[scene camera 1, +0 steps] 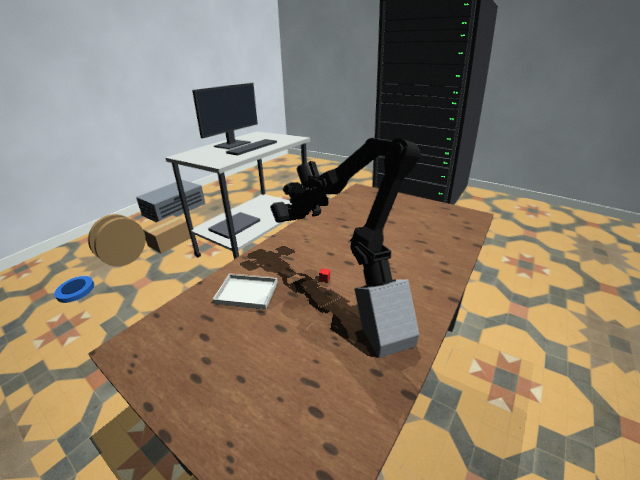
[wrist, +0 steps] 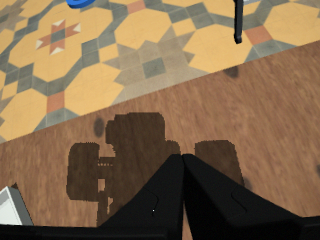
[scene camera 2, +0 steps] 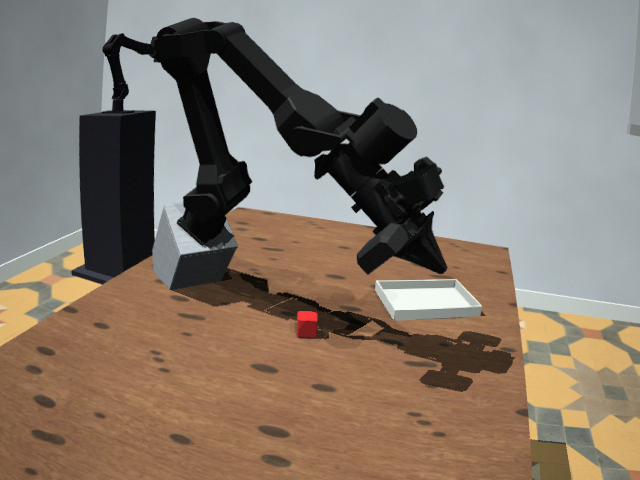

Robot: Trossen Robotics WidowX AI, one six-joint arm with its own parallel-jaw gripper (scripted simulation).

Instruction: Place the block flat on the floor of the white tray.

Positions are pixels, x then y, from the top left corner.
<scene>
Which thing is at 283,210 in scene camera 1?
My gripper.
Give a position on a white tray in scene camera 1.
237,290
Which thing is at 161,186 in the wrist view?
My gripper.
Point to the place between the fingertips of my gripper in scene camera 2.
444,271
</scene>
